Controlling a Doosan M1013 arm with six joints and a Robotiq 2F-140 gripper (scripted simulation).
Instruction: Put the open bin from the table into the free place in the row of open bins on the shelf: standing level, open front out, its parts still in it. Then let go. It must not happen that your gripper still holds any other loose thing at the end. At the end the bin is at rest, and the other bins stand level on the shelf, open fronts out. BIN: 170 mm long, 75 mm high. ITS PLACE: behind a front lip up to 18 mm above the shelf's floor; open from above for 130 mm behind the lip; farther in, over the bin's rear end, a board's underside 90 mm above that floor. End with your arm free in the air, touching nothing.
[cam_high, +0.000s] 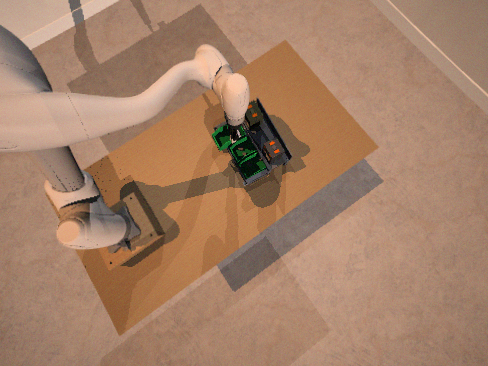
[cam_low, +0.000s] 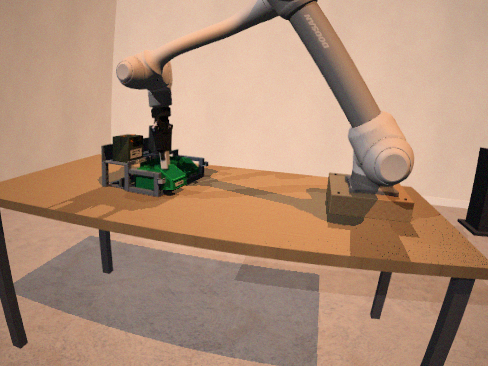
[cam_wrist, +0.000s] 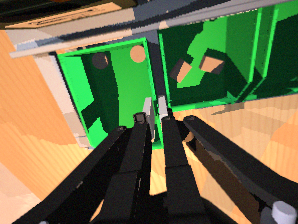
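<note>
Now: hand 10 cm above the shelf lip, 6 cm to the left of it and 6 cm past it.
</note>
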